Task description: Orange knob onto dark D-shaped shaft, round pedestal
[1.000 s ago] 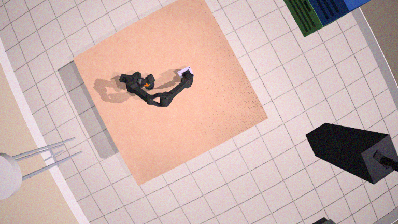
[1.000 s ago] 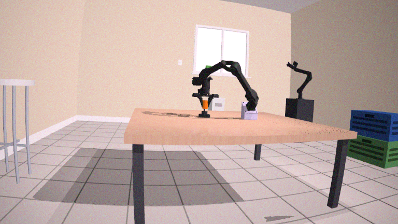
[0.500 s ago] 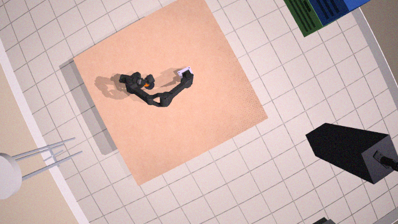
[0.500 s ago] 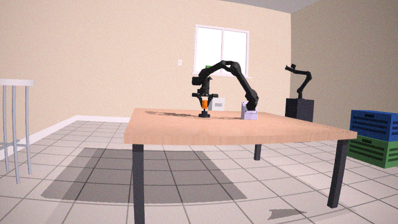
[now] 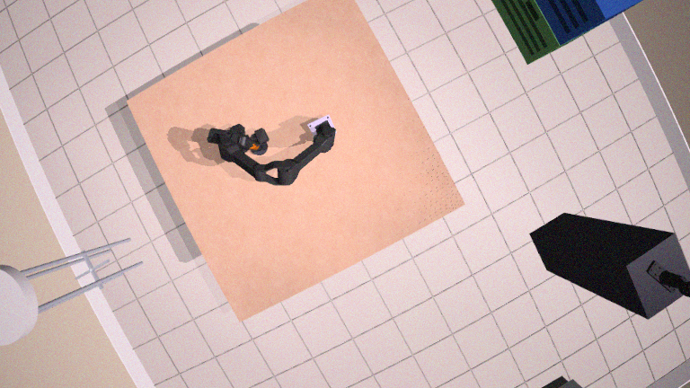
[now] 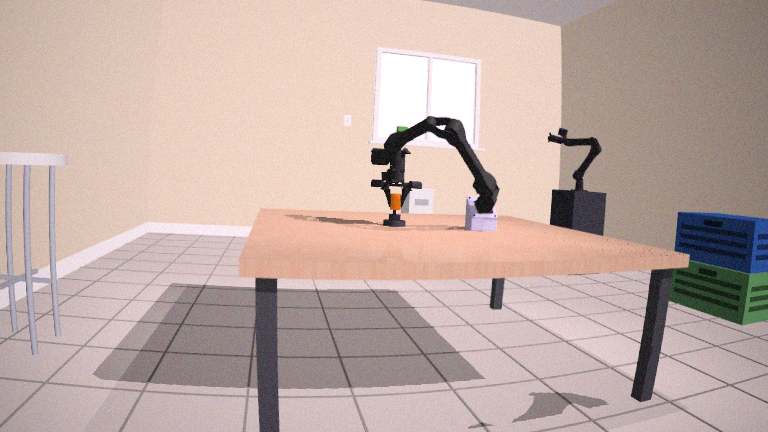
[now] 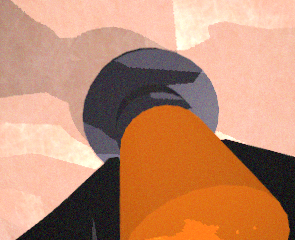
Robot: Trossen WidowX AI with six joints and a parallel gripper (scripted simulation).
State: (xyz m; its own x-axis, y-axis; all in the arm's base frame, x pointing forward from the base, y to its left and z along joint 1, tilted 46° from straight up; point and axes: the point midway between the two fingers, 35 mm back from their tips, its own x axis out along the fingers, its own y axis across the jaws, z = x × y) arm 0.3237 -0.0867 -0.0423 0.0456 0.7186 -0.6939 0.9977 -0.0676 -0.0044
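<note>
The orange knob lies 20 mm above my gripper tip. Round my gripper tip: round pedestal (40 mm below).
</note>
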